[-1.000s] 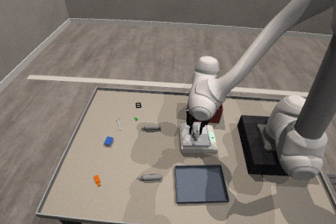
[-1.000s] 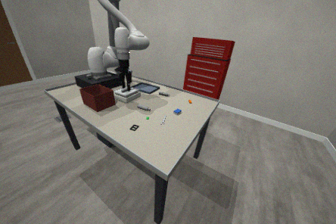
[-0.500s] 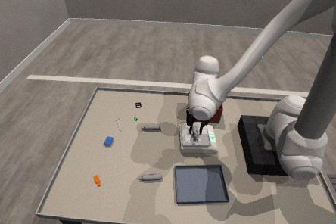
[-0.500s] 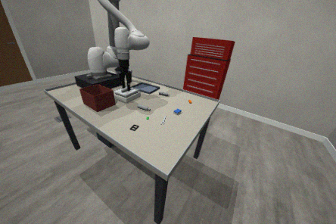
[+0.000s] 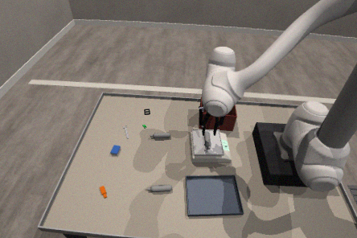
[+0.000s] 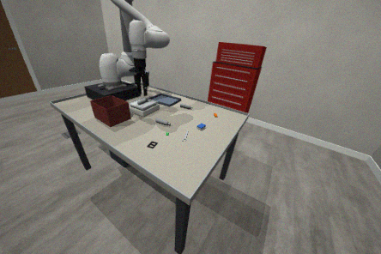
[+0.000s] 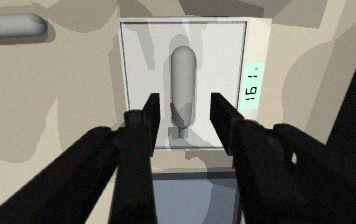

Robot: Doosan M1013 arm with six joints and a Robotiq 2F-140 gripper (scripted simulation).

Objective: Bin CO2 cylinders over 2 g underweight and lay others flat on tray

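My gripper is now 10 cm above the scale plate. From my hand the other things lie so: blue-grey tray (27 cm to the left, 15 cm below, 2 cm behind); red scrap bin (22 cm to the right, 12 cm below, 7 cm behind); white scale (12 cm below, 1 cm behind).
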